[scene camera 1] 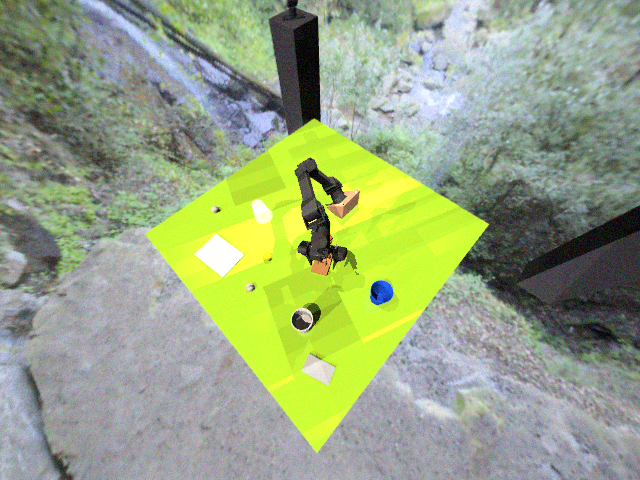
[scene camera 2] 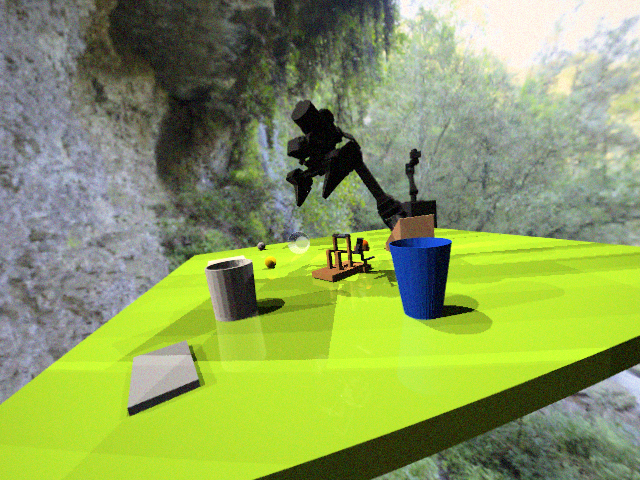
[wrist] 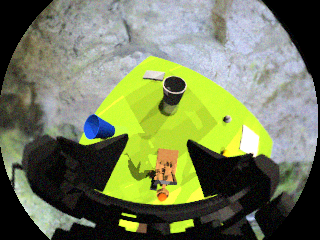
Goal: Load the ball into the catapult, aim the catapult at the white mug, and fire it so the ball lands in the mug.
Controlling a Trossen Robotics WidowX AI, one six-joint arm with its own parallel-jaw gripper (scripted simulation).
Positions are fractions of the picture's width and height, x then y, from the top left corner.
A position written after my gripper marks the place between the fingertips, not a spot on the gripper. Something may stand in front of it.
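Note:
A blue cup (scene camera 2: 0.66, 0.55) is here for me to see, and so is a wooden catapult (scene camera 2: 0.53, 0.56). The wrist view gives me the catapult too (wrist: 0.52, 0.65). As for my own gripper, I find it in the wrist view (wrist: 0.50, 0.58), in scene camera 1 (scene camera 1: 0.50, 0.56), and again in scene camera 2 (scene camera 2: 0.49, 0.42).

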